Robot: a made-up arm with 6 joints. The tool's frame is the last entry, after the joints. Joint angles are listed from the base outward.
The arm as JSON. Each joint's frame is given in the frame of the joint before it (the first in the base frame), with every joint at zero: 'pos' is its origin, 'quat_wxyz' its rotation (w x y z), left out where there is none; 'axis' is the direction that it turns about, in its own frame. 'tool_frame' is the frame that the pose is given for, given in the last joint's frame.
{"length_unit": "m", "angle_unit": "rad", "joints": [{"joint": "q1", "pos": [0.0, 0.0, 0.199], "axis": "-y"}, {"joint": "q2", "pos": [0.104, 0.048, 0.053], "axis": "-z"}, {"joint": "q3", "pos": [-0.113, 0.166, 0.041], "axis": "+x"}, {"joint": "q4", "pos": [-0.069, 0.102, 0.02], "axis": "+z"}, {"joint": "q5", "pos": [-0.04, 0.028, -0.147], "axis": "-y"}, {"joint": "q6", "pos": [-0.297, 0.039, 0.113], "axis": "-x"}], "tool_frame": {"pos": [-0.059, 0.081, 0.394]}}
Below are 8 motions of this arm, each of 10 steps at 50 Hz.
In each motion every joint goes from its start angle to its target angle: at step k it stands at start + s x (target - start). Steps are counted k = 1, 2, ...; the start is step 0. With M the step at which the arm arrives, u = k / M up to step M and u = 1 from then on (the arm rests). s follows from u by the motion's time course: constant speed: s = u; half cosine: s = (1 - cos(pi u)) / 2; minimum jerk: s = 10 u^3 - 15 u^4 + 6 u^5.
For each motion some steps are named. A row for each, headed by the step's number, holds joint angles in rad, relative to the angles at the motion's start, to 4 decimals.
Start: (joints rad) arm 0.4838 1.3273 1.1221 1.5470 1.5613 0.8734
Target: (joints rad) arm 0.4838 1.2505 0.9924 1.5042 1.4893 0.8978
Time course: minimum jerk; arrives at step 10
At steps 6, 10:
6: 0.0000 -0.0524 -0.0885 -0.0292 -0.0491 0.0167
10: 0.0000 -0.0768 -0.1297 -0.0428 -0.0720 0.0244

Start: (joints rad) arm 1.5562 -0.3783 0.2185 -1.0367 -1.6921 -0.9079
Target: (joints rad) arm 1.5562 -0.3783 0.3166 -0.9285 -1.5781 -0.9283
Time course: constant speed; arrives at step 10
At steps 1, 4, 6, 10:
1: 0.0000 0.0000 0.0098 0.0108 0.0114 -0.0020
4: 0.0000 0.0000 0.0392 0.0433 0.0456 -0.0082
6: 0.0000 0.0000 0.0589 0.0649 0.0684 -0.0122
10: 0.0000 0.0000 0.0981 0.1082 0.1140 -0.0204

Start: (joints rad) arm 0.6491 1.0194 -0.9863 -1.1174 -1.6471 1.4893
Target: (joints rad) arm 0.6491 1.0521 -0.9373 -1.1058 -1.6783 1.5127
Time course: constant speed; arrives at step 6
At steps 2, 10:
2: 0.0000 0.0109 0.0163 0.0039 -0.0104 0.0078
10: 0.0000 0.0327 0.0490 0.0116 -0.0312 0.0234

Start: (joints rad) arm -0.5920 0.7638 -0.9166 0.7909 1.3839 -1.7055
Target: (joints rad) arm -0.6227 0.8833 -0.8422 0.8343 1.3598 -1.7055
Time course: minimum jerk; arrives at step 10
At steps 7, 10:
7: -0.0257 0.1000 0.0623 0.0363 -0.0202 0.0000
10: -0.0307 0.1195 0.0744 0.0434 -0.0241 0.0000

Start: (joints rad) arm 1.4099 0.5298 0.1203 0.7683 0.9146 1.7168
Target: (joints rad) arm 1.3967 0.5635 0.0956 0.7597 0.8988 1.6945
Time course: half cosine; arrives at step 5
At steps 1, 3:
1: -0.0013 0.0032 -0.0024 -0.0008 -0.0015 -0.0021
3: -0.0086 0.0221 -0.0162 -0.0056 -0.0103 -0.0146

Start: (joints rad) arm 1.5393 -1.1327 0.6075 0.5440 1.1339 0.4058
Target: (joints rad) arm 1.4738 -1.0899 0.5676 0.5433 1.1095 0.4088
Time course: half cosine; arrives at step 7
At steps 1, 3, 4, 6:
1: -0.0032 0.0021 -0.0020 0.0000 -0.0012 0.0001
3: -0.0255 0.0166 -0.0155 -0.0003 -0.0095 0.0012
4: -0.0400 0.0262 -0.0244 -0.0004 -0.0149 0.0018
6: -0.0623 0.0407 -0.0379 -0.0007 -0.0232 0.0029

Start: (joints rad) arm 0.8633 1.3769 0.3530 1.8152 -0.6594 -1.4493
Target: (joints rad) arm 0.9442 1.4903 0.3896 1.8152 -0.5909 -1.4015
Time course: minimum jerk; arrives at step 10
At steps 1, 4, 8, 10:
1: 0.0007 0.0010 0.0003 0.0000 0.0006 0.0004
4: 0.0257 0.0360 0.0116 0.0000 0.0217 0.0152
8: 0.0762 0.1068 0.0345 0.0000 0.0645 0.0450
10: 0.0809 0.1134 0.0366 0.0000 0.0685 0.0478

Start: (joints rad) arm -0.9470 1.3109 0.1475 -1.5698 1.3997 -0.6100
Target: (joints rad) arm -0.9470 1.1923 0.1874 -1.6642 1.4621 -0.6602
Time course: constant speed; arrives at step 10
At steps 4, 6, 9, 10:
4: 0.0000 -0.0474 0.0160 -0.0378 0.0250 -0.0201
6: 0.0000 -0.0712 0.0239 -0.0566 0.0374 -0.0301
9: 0.0000 -0.1067 0.0359 -0.0850 0.0562 -0.0452
10: 0.0000 -0.1186 0.0399 -0.0944 0.0624 -0.0502

